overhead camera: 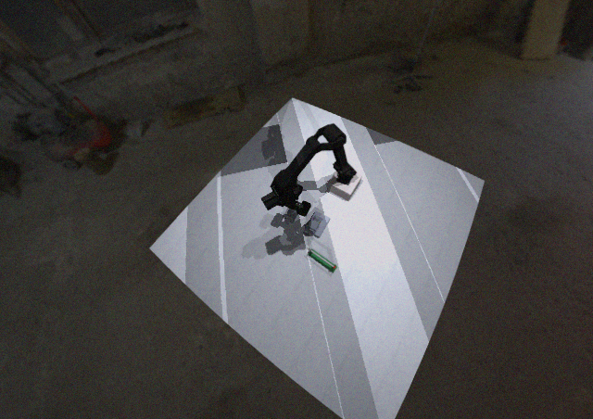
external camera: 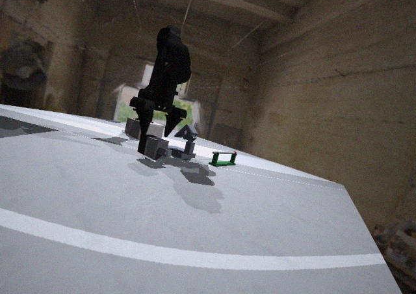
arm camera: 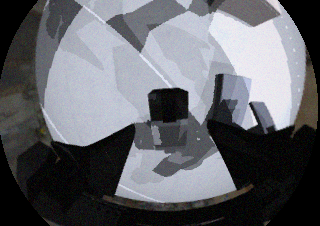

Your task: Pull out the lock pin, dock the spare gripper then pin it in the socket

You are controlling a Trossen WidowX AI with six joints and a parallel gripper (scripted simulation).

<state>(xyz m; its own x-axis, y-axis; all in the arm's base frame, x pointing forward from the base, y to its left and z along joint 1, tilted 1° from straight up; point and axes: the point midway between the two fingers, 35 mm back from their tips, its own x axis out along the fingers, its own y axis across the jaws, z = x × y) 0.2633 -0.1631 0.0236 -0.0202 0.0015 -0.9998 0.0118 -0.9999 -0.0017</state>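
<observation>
My gripper tip is 30 mm above the black spare gripper and 20 mm short of it. From my gripper tip the other things lie so: green cradle: 230 mm to the left, 140 mm ahead, 40 mm below; grey mount: 130 mm to the left, 20 mm ahead.
</observation>
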